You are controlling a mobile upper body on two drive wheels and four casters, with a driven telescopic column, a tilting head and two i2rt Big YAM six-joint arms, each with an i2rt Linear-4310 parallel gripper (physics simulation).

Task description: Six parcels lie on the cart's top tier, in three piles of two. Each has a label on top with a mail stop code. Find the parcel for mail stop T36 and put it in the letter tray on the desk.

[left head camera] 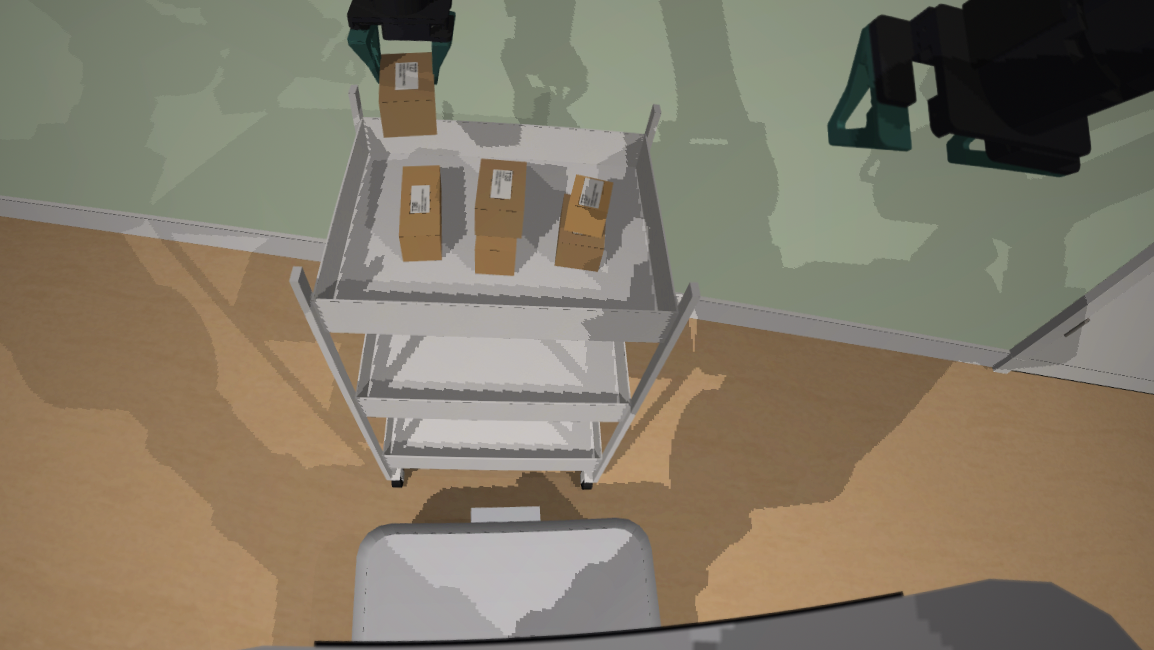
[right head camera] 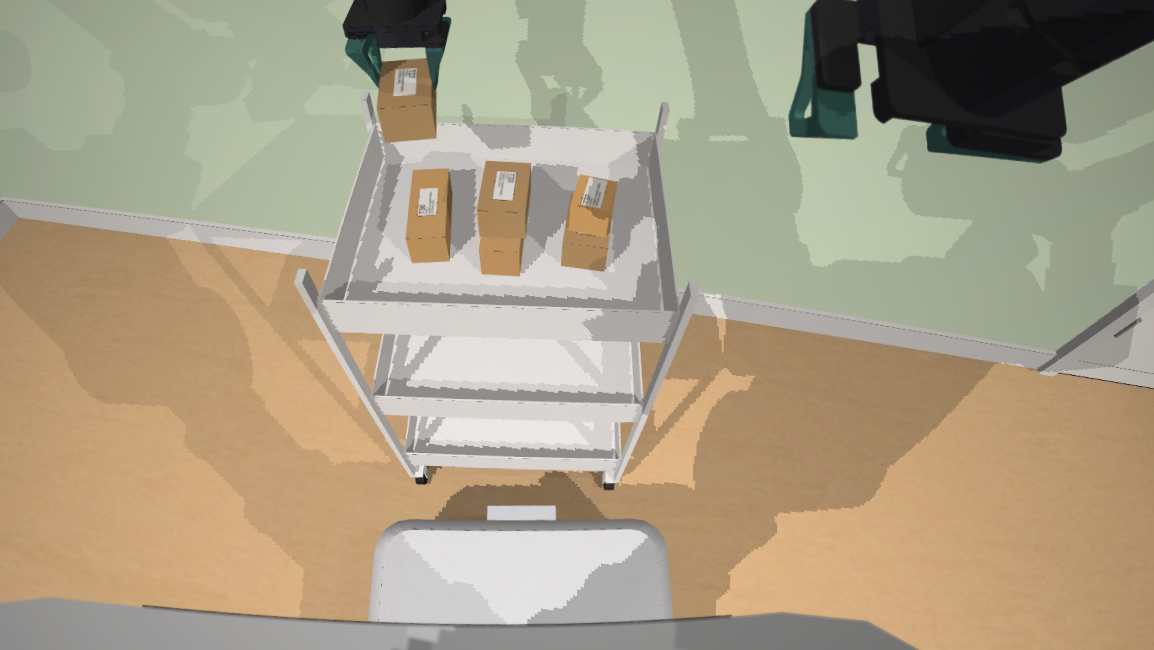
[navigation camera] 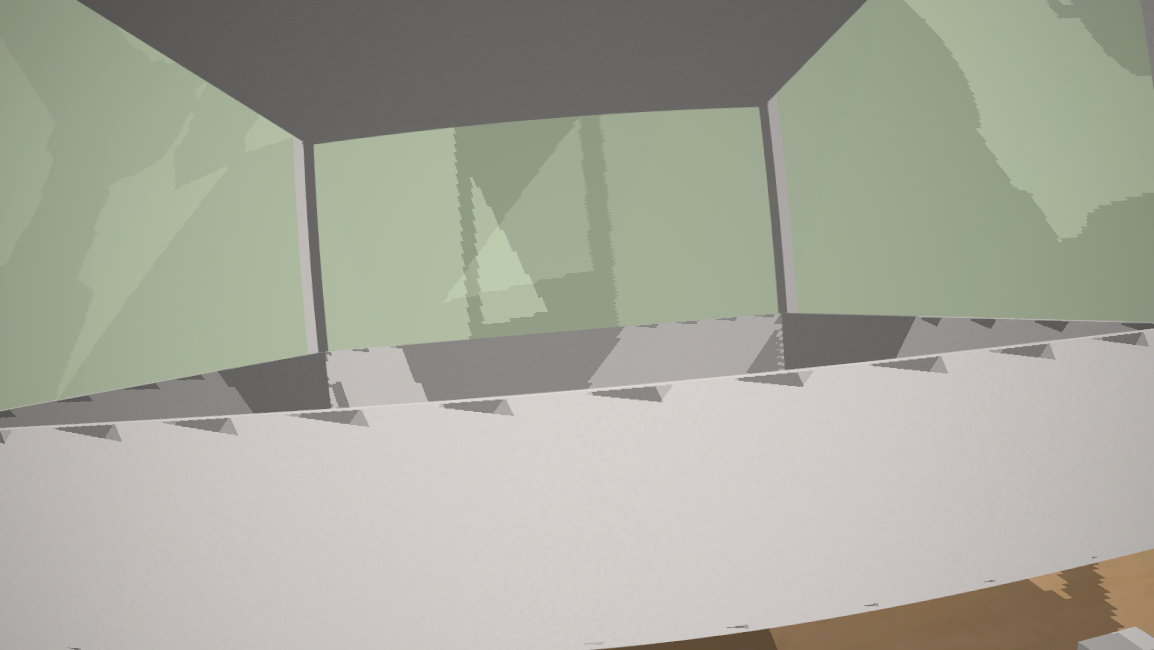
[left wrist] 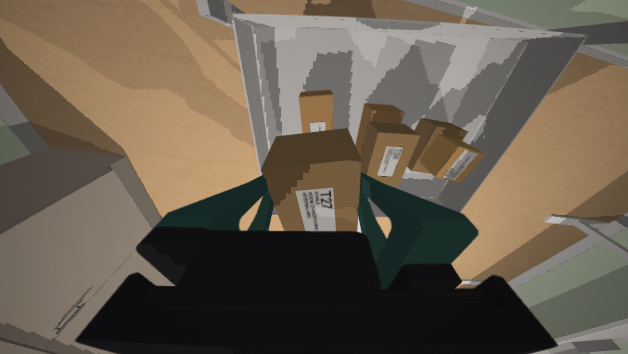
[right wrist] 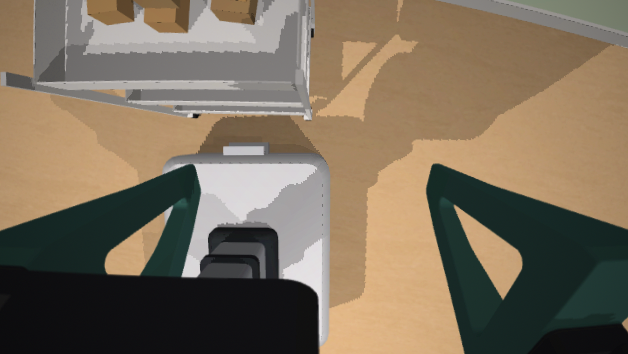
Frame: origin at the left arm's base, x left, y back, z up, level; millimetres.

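Where they show: left gripper, fingertip midpoint: [left head camera: 408,81] [right head camera: 408,86] [left wrist: 315,177]; right gripper, fingertip midpoint: [left head camera: 892,144] [right head camera: 862,133] [right wrist: 313,177].
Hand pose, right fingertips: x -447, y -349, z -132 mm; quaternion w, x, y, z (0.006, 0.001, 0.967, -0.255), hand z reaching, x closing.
Observation:
Each offset is from my right fingertips to the top centre of the thing. "*": to the spot under its first point.
My left gripper [left head camera: 406,78] [right head camera: 402,78] [left wrist: 315,177] is shut on a brown parcel labelled T27 {dx +350, dy -301, dz -184 mm} [left head camera: 407,119] [right head camera: 408,122] [left wrist: 325,175], held above the far left corner of the cart's top tier {* dx +257, dy -106, dz -382 mm} [left head camera: 484,319] [right head camera: 484,322]. On the tier, a single parcel {dx +346, dy -289, dz -369 mm} [left head camera: 420,232] [right head camera: 428,226] [left wrist: 316,107] lies at the left, its code too small to read. The middle pile's upper parcel {dx +239, dy -269, dz -319 mm} [left head camera: 499,218] [right head camera: 503,219] [left wrist: 372,147] has a code starting T3, last digit unclear. The right pile's upper parcel {dx +124, dy -261, dz -321 mm} [left head camera: 585,218] [right head camera: 589,219] sits turned, code unreadable. My right gripper [left head camera: 928,151] [right head camera: 890,141] [right wrist: 313,177] is open and empty. The letter tray does not show.
The cart has two lower shelves {* dx +245, dy -106, dz -648 mm} [left head camera: 492,410] [right head camera: 508,406] and raised corner posts {* dx +457, dy -109, dz -322 mm} [left head camera: 303,286] [right head camera: 306,286]. A light grey rounded base [left head camera: 504,573] [right head camera: 520,573] [right wrist: 300,200] stands in front of it. A green wall [left head camera: 726,48] is behind. A pale cabinet [left wrist: 55,240] shows in the left wrist view.

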